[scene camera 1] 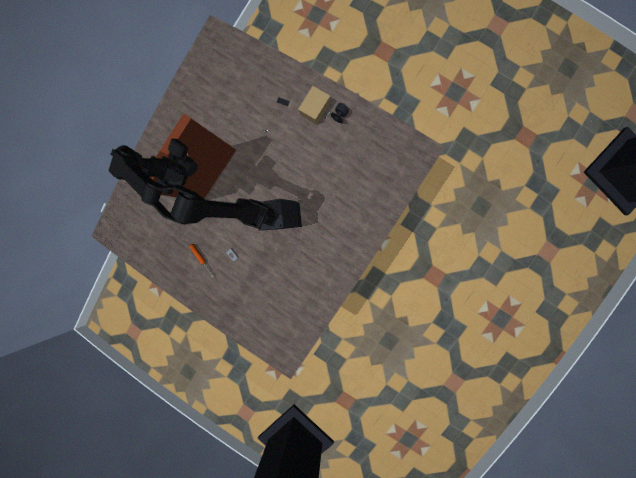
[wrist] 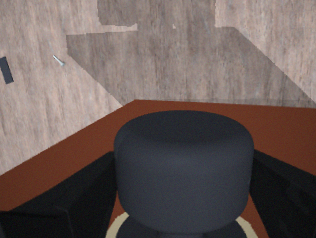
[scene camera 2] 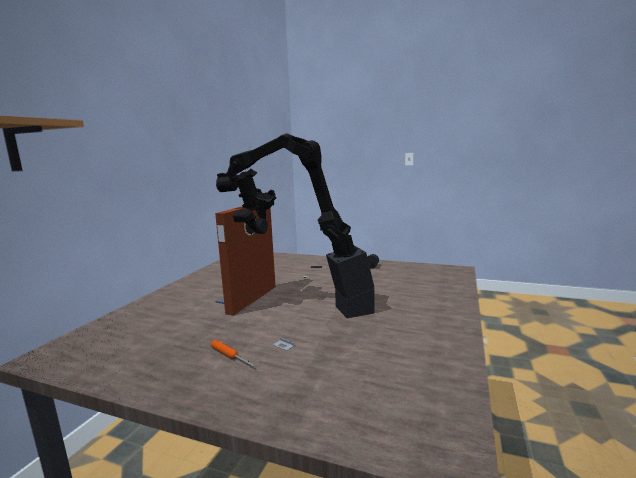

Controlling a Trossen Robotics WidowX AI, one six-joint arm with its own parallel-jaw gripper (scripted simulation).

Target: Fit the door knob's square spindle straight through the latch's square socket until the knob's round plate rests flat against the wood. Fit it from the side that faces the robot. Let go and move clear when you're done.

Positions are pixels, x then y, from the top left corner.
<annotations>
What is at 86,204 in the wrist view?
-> The gripper.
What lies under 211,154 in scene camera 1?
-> A red-brown wooden door panel.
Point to a red-brown wooden door panel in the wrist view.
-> At 276,130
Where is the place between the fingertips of the gripper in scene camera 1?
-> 189,167
</annotations>
